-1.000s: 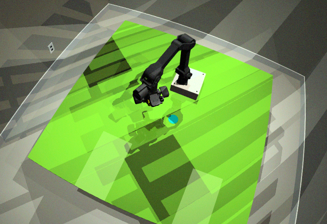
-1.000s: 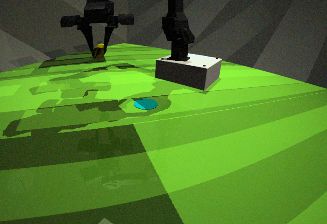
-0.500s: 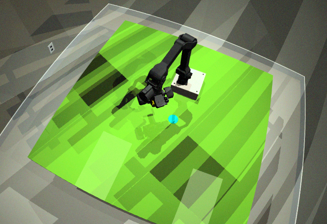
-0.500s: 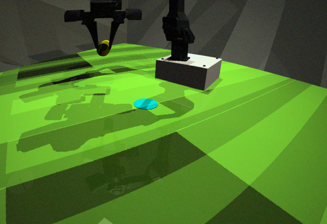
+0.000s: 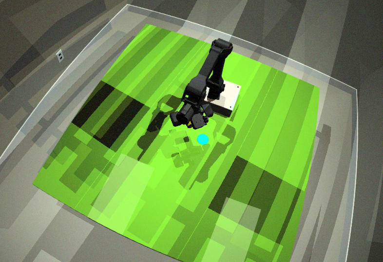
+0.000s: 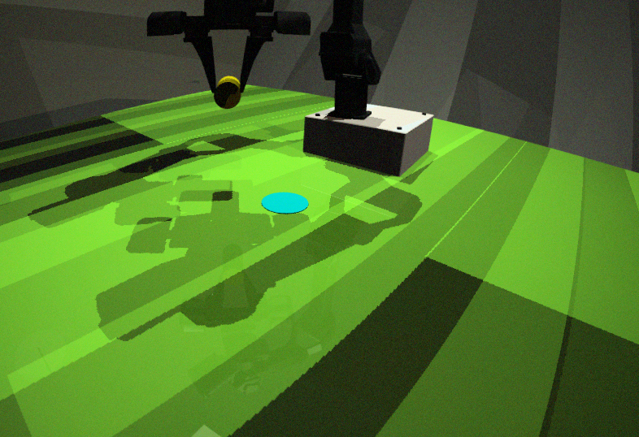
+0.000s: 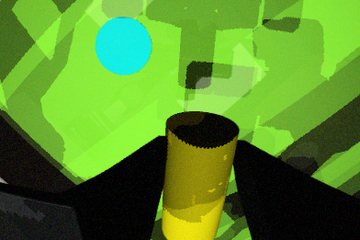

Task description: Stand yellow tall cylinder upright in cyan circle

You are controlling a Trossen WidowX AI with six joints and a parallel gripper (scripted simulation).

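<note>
Right now the cyan circle is 1 cm behind my gripper tip, 8 cm to the left of it and 14 cm below it. The rest, counted from my gripper tip: yellow cylinder (2 cm behind, 1 cm to the right).
</note>
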